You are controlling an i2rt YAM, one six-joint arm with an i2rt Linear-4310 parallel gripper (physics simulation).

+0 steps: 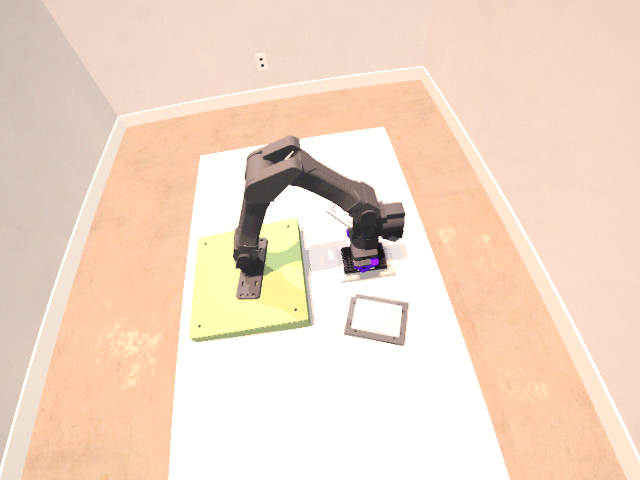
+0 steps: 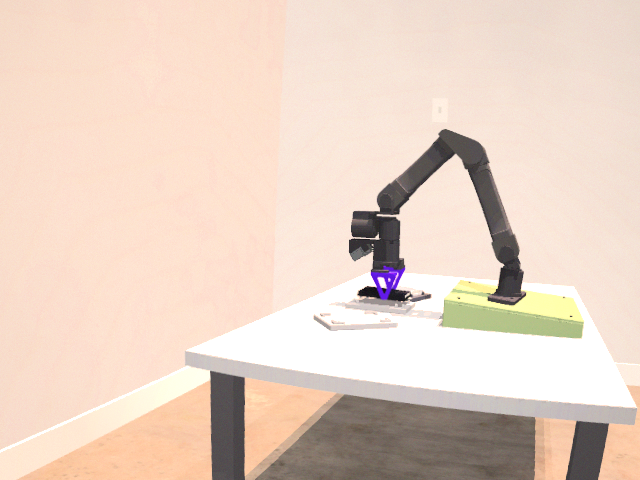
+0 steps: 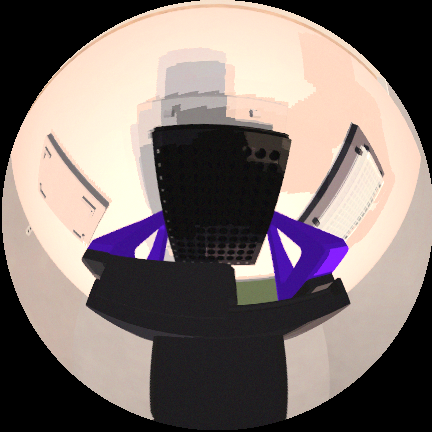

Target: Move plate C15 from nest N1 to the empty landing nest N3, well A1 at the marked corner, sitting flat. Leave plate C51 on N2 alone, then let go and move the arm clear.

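My gripper (image 1: 365,265) (image 2: 385,288) (image 3: 217,214) points straight down, its purple fingers shut on the two long sides of the black well plate C15 (image 1: 350,258) (image 2: 369,292) (image 3: 219,189). The plate is level and hangs very low over a pale nest (image 1: 355,277) (image 2: 372,306) in the middle of the table. I cannot tell whether it touches the nest. The white plate C51 (image 1: 376,316) (image 3: 356,193) lies in its grey-framed nest (image 1: 375,338) (image 2: 421,295). A pale empty nest (image 1: 334,211) (image 2: 353,321) (image 3: 68,189) lies on the other side.
The arm's base stands on a green slab (image 1: 248,317) (image 2: 511,316) beside the nests. Everything rests on a white table (image 1: 320,403) (image 2: 403,367). The arm arches high over the table between the slab and the nests.
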